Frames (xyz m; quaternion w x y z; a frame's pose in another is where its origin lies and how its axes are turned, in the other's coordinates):
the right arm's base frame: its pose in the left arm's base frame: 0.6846 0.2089 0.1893 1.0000 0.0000 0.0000 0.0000
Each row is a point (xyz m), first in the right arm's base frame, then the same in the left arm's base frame.
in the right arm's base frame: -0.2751 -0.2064 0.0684
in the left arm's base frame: 0.4095 0.0025 0.2577
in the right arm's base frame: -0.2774 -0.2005 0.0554
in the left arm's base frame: 0.4072 0.0084 0.2447
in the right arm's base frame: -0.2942 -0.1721 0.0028
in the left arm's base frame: 0.3904 0.0368 0.1921
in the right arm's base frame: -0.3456 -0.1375 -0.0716
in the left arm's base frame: 0.3390 0.0714 0.1177
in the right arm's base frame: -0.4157 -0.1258 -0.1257
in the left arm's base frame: 0.2689 0.0831 0.0636
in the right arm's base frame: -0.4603 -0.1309 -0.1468
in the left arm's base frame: 0.2243 0.0780 0.0425
